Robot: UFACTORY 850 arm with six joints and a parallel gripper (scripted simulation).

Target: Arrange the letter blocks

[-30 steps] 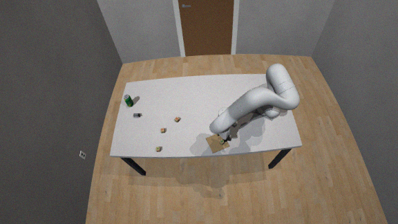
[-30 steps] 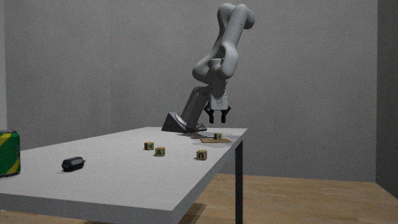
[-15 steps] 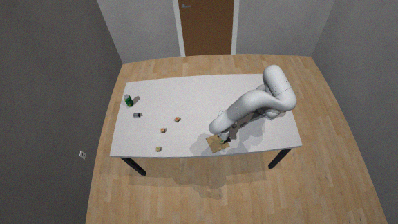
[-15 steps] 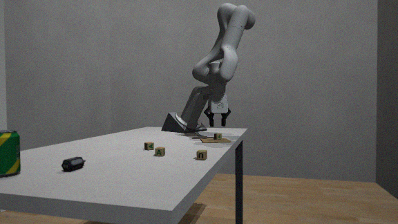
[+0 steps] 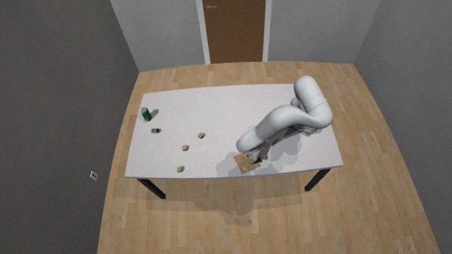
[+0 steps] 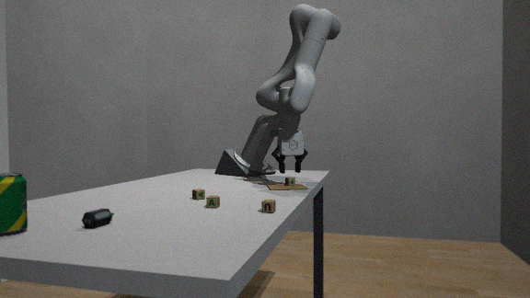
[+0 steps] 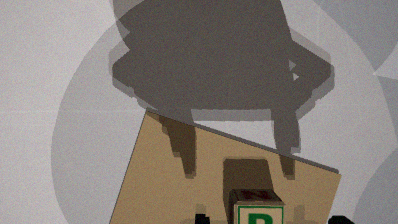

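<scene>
Right now the mat is 3 cm ahead of my hand and 7 cm below it. Also, from my hand: can: 87 cm ahead, 33 cm to the right, 1 cm below; black object: 75 cm ahead, 21 cm to the right, 5 cm below.
</scene>
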